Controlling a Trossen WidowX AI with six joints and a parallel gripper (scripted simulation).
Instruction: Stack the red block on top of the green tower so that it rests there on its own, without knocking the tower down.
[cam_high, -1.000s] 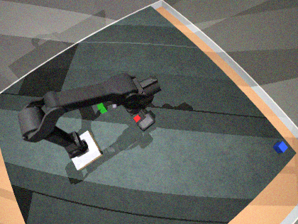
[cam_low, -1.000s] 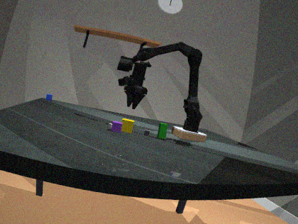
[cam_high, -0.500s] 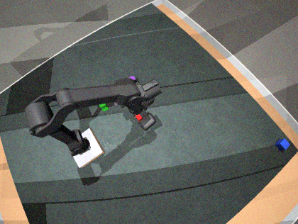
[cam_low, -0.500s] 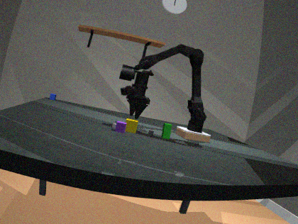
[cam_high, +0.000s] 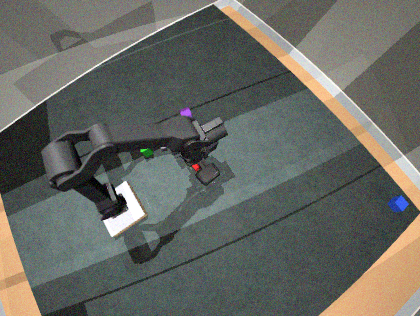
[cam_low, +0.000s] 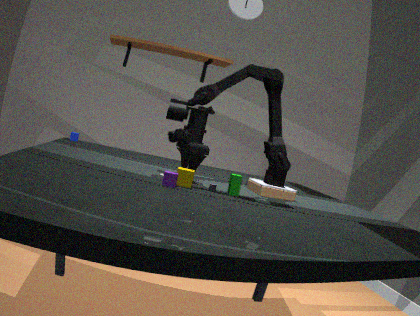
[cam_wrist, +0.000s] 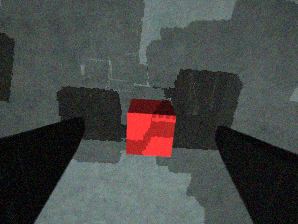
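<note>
The red block is 1 cm below my gripper tip. From my gripper tip the other things lie so: yellow block (14 cm to the left, 2 cm ahead); then blue block (52 cm ahead, 49 cm to the right); then purple block (19 cm to the left, 6 cm ahead).
</note>
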